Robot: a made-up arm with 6 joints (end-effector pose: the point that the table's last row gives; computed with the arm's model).
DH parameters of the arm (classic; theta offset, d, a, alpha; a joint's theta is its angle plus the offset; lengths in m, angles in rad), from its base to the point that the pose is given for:
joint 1: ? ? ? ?
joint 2: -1.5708 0 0.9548 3.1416
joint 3: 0 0 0 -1.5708
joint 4: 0 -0.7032 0 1.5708
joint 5: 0 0.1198 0 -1.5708
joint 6: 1.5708 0 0 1.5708
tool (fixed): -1.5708 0 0 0
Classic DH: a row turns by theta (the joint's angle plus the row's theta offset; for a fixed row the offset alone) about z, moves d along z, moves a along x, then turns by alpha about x.
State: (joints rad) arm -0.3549 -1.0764 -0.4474 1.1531 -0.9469 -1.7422
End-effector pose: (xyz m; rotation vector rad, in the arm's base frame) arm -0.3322 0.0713 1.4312 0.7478 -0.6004 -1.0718
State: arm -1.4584 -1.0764 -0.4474 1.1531 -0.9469 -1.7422
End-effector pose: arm -0.0860 0.3287 1.4312 0.3762 -1.0547 -2.0713
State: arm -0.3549 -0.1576 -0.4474 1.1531 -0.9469 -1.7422
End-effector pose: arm 0.5038 -0.2385 1.3229 0.4808 0.3120 -1.3727
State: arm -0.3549 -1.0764 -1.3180 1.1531 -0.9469 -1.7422
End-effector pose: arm -0.1402 0.0001 0.8670 0.4972 0.2634 -1.3615
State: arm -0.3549 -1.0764 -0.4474 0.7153 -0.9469 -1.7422
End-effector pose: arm -0.3297 0.0257 1.4062 1.1550 -0.4188 -0.8993
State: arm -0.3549 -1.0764 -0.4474 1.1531 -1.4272 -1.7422
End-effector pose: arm -0.3322 0.0713 1.4312 0.8728 -0.5029 -1.5435
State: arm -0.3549 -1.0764 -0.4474 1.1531 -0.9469 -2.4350
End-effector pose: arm -0.3322 0.0713 1.4312 1.3438 -0.9895 -0.8570
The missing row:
joint 1: 0 0.4759 0 -1.5708
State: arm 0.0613 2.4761 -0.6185 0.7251 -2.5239 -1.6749
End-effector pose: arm -0.1035 -0.0962 -0.3876 2.3302 -0.6556 0.4441
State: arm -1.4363 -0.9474 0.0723 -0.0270 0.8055 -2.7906
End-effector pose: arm -0.1729 0.3845 1.6307 0.8528 -1.1689 1.2259
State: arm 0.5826 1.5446 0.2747 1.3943 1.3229 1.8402
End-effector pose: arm 1.0767 0.6842 -0.1357 -1.5029 -1.9143 1.2147
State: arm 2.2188 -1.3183 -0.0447 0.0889 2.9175 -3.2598
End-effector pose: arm 0.5350 -0.5090 1.3899 0.6492 0.8948 -0.9568
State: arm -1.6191 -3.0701 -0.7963 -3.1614 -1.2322 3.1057
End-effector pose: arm 0.1450 0.5182 0.0585 2.0826 2.0060 -0.4319
